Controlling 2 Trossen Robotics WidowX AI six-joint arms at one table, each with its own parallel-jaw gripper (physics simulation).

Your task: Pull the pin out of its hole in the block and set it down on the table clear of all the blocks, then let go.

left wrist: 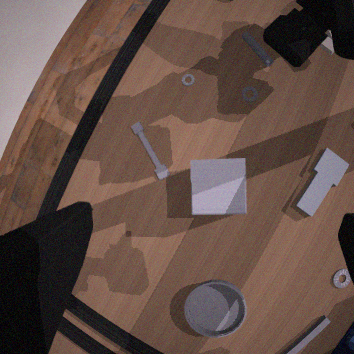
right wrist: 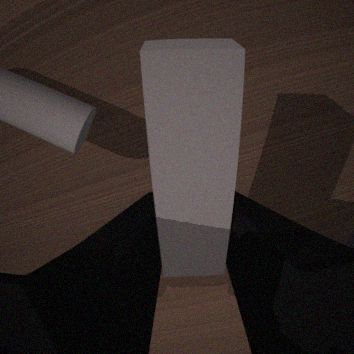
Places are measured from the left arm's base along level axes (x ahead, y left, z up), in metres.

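Pixels of known places: left gripper, fingertip midpoint: [left wrist: 223, 222]; right gripper, fingertip midpoint: [left wrist: 306, 34] [right wrist: 189, 203].
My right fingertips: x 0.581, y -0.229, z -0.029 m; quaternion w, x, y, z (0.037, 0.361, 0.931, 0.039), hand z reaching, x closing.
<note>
Behind a point stands the place of what it marks.
The pin [right wrist: 194, 130] @[y -0.254, x 0.557, z -0.003 m] [left wrist: 327, 44] @[y -0.255, x 0.551, z -0.003 m] is a pale grey bar with bevelled corners. It fills the middle of the right wrist view; a small part shows at the top right in the left wrist view. My right gripper [right wrist: 189, 203] @[y -0.229, x 0.581, z -0.029 m] is shut on it and holds it above the table [right wrist: 90, 210] @[y -0.248, x 0.617, z -0.040 m], apart from any block seen. A square pale block [left wrist: 218, 186] @[y -0.097, x 0.335, z 0.040 m] stands at the middle of the left wrist view; no hole shows in its top. A stepped grey block [left wrist: 322, 182] @[y -0.240, x 0.348, z -0.026 m] lies right of it. My left gripper [left wrist: 223, 222] @[y -0.117, x 0.315, z 0.281 m] is open and empty, high above the square block.
A round grey dish [left wrist: 216, 308] @[y -0.101, x 0.155, z -0.038 m], a dumbbell-shaped piece [left wrist: 150, 151] @[y 0.012, x 0.385, z -0.036 m], a dark rod [left wrist: 256, 49] @[y -0.146, x 0.547, z -0.027 m], two rings [left wrist: 188, 74] @[y -0.040, x 0.508, z -0.038 m] [left wrist: 249, 88] @[y -0.134, x 0.485, z -0.038 m], a washer [left wrist: 336, 278] @[y -0.279, x 0.207, z -0.037 m] and a thin bar [left wrist: 309, 336] @[y -0.249, x 0.115, z -0.028 m] lie around. A pale cylinder [right wrist: 45, 110] @[y -0.282, x 0.588, z -0.025 m] lies left of the pin.
</note>
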